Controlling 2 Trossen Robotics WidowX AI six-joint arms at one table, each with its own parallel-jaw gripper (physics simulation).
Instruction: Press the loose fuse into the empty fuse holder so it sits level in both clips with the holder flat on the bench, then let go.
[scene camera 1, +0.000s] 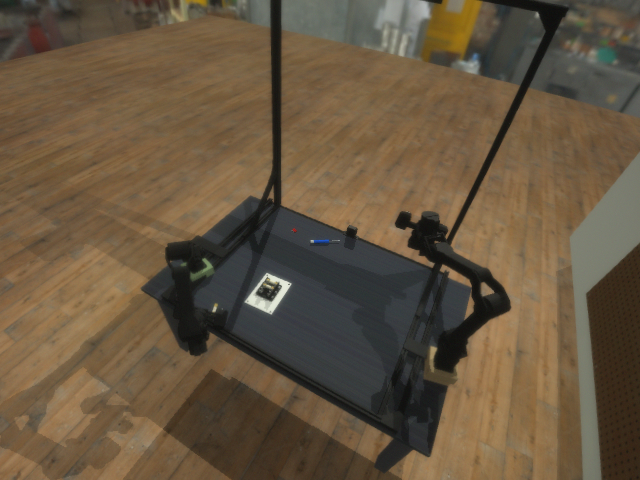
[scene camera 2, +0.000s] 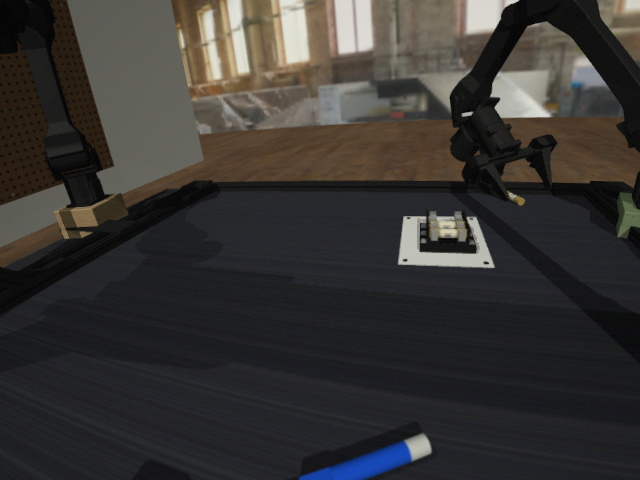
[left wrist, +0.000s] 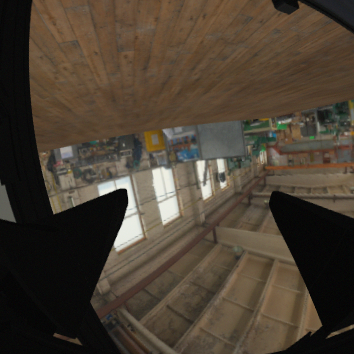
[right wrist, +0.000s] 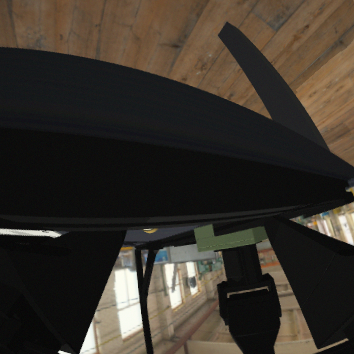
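The loose fuse, cream with a brass cap, shows at the table edge beside one open right fingertip; whether they touch is unclear. A brassy bit of it shows in the right wrist view. The black fuse holder is on a white plate. In scene camera 2 two cream fuses sit in its nearer clips; the rear clips look empty. My right gripper is open, right of the holder. My left gripper is open and empty, far from the holder.
A blue screwdriver, a small red item and a small black block are towards the table's far side in scene camera 1. Dark frame posts rise there. A green block is at the right arm's base.
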